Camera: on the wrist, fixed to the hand. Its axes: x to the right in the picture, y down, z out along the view.
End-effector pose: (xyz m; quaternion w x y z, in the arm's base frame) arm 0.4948 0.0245 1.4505 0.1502 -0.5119 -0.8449 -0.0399
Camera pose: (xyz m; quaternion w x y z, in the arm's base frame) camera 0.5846 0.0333 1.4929 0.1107 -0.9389 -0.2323 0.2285
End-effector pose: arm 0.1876 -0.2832 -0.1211 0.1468 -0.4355 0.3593 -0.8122
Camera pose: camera 0.1457 -0.3021 -0.2096 0.7655 -0.1023 0.4466 -0.4519
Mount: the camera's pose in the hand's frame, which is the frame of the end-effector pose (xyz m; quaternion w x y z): -0.0187 0.0793 -0.0575 0.6844 0.1180 -0.0958 0.7131
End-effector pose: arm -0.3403 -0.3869 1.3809 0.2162 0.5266 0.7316 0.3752
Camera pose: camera -0.3264 -0.4098 1.4770 0.1116 -0.9435 -0.1487 -0.2742
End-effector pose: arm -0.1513 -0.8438 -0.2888 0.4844 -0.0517 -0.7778 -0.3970
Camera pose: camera -0.0636 -0.8226 -0.2463 0.5462 -0.5709 -0.5887 0.1705
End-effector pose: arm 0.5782 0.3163 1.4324 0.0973 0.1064 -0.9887 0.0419
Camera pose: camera 0.5893 0.4033 1.4799 0.0706 0.6167 0.7569 -0.2045
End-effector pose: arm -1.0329 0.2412 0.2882 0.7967 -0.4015 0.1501 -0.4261
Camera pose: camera -1.0331 0.2517 0.1890 0.9109 -0.1146 0.2624 0.2972
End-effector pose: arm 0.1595 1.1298 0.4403 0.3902 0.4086 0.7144 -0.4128
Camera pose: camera 0.2254 1.2030 0.4559 0.5816 0.7956 0.1115 -0.1277
